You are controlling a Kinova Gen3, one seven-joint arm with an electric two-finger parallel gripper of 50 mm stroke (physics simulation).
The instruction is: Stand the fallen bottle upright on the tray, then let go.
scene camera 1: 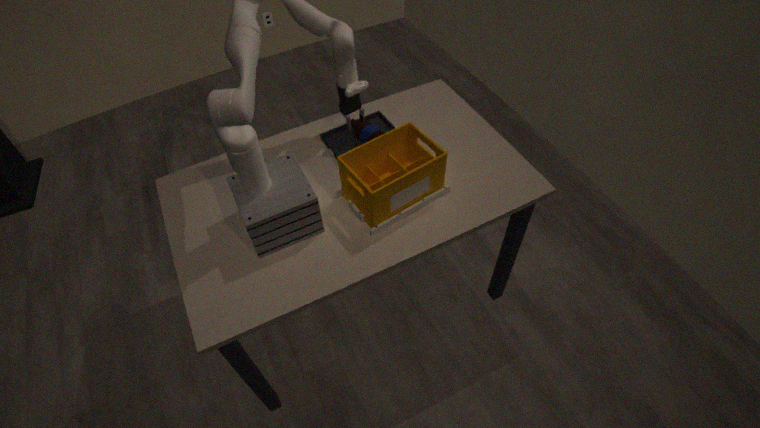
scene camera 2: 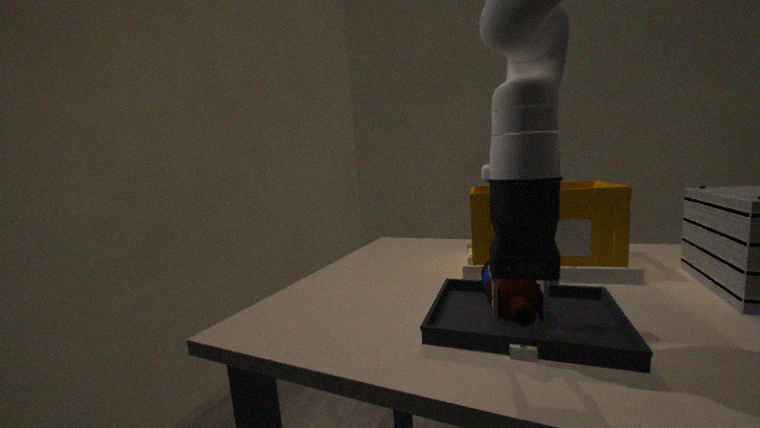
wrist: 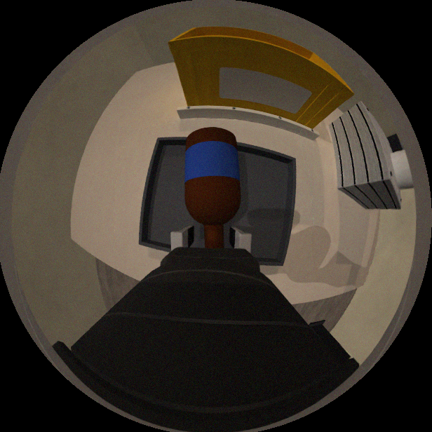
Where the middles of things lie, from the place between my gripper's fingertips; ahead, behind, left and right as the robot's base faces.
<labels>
My gripper is now 2 cm short of the brown bottle (scene camera 2: pixel 518 298), 6 cm to the left of it and 1 cm below it.
</labels>
